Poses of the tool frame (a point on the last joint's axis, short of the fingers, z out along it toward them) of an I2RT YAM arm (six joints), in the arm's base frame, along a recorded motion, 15 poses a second.
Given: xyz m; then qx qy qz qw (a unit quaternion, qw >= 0).
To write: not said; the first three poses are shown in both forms.
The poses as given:
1: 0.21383 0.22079 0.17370 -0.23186 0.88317 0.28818 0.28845
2: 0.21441 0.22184 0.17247 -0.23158 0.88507 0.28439 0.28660
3: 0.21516 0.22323 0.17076 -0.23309 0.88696 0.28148 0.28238
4: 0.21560 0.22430 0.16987 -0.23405 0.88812 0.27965 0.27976
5: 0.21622 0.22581 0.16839 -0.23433 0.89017 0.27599 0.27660
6: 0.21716 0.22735 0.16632 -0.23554 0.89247 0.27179 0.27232
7: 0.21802 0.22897 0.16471 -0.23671 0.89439 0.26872 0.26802
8: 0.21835 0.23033 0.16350 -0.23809 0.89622 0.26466 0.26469
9: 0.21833 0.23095 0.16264 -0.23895 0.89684 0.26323 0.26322
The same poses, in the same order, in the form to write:
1: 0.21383 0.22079 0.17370 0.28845 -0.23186 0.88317 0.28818
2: 0.21441 0.22184 0.17247 0.28660 -0.23158 0.88507 0.28439
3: 0.21516 0.22323 0.17076 0.28238 -0.23309 0.88696 0.28148
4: 0.21560 0.22430 0.16987 0.27976 -0.23405 0.88812 0.27965
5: 0.21622 0.22581 0.16839 0.27660 -0.23433 0.89017 0.27599
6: 0.21716 0.22735 0.16632 0.27232 -0.23554 0.89247 0.27179
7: 0.21802 0.22897 0.16471 0.26802 -0.23671 0.89439 0.26872
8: 0.21835 0.23033 0.16350 0.26469 -0.23809 0.89622 0.26466
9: 0.21833 0.23095 0.16264 0.26322 -0.23895 0.89684 0.26323
